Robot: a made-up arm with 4 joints. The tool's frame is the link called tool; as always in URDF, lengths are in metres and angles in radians. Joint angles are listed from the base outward. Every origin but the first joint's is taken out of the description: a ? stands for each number. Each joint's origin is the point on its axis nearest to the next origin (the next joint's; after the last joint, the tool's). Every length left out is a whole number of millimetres.
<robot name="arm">
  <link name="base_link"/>
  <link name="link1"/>
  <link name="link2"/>
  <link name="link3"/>
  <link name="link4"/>
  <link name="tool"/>
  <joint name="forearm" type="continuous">
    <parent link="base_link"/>
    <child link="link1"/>
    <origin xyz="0 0 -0.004" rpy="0 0 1.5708"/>
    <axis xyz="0 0 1"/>
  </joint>
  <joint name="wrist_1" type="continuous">
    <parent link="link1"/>
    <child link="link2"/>
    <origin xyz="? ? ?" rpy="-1.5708 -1.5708 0"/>
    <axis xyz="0 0 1"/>
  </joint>
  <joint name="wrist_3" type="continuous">
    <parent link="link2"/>
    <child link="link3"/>
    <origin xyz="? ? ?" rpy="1.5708 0 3.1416"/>
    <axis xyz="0 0 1"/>
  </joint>
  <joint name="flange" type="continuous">
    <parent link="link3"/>
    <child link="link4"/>
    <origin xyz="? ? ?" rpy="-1.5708 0 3.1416"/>
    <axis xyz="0 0 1"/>
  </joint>
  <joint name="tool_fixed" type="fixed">
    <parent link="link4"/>
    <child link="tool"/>
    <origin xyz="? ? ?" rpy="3.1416 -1.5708 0"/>
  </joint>
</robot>
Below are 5 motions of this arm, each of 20 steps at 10 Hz.
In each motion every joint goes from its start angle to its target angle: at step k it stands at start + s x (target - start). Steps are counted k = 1, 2, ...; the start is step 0. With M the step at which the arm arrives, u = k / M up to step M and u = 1 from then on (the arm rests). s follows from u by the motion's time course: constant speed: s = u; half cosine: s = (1 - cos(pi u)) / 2; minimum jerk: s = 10 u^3 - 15 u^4 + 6 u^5.
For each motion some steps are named. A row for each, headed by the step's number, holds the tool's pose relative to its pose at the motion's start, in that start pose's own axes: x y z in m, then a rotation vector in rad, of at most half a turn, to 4 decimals.
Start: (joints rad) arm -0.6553 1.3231 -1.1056 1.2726
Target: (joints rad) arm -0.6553 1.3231 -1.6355 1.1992
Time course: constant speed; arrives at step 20
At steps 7, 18, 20:
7: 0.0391 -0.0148 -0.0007 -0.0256 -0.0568 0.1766
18: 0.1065 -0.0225 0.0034 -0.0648 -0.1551 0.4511
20: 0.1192 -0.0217 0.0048 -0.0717 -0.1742 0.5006

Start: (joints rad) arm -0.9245 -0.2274 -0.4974 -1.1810
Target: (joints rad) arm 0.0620 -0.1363 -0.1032 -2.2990
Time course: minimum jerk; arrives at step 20
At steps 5, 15, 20:
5: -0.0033 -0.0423 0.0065 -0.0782 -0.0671 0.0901
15: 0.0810 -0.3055 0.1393 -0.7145 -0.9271 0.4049
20: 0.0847 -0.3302 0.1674 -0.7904 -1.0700 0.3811

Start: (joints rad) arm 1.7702 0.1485 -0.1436 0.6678
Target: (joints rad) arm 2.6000 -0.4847 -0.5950 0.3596
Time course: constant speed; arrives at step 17
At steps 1, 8, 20:
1: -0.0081 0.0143 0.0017 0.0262 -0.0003 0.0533
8: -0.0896 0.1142 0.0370 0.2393 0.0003 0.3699
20: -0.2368 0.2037 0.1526 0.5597 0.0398 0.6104

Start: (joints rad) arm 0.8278 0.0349 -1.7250 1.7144
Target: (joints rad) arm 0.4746 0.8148 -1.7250 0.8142
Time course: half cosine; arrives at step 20
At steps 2, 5, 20:
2: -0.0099 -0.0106 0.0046 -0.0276 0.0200 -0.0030
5: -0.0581 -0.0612 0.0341 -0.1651 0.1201 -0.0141
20: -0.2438 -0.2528 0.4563 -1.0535 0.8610 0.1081

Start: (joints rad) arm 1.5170 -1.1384 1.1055 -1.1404
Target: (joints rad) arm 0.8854 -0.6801 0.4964 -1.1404
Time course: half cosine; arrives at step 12
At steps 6, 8, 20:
6: 0.0690 -0.0415 0.0058 0.0027 0.0187 -0.6389
8: 0.0909 -0.0752 0.0054 -0.0079 0.0512 -0.9492
20: 0.1008 -0.1128 0.0023 -0.0284 0.1031 -1.2500

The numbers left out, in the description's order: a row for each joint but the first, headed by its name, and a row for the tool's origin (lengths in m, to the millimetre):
wrist_1: 0.132 0.004 0
wrist_3: -0.078 0.149 0
flange: 0.06 0.055 0
tool: -0.33 0.044 0

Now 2 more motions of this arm.
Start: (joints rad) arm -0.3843 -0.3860 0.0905 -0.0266
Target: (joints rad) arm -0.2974 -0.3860 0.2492 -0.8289
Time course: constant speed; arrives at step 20
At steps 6, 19, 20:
6: -0.0256 -0.0802 0.0233 -0.2434 0.0534 0.0322
19: -0.0504 -0.2257 0.1355 -0.7723 0.1404 0.1450
20: -0.0503 -0.2343 0.1469 -0.8130 0.1451 0.1559

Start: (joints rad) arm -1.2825 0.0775 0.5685 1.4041
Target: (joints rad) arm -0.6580 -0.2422 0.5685 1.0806
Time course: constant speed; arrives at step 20
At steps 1, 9, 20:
1: -0.0192 -0.0094 0.0018 -0.0195 0.0339 0.0082
9: -0.1669 -0.0873 0.0443 -0.1754 0.3050 0.0761
20: -0.3358 -0.1913 0.1796 -0.3862 0.6770 0.1759

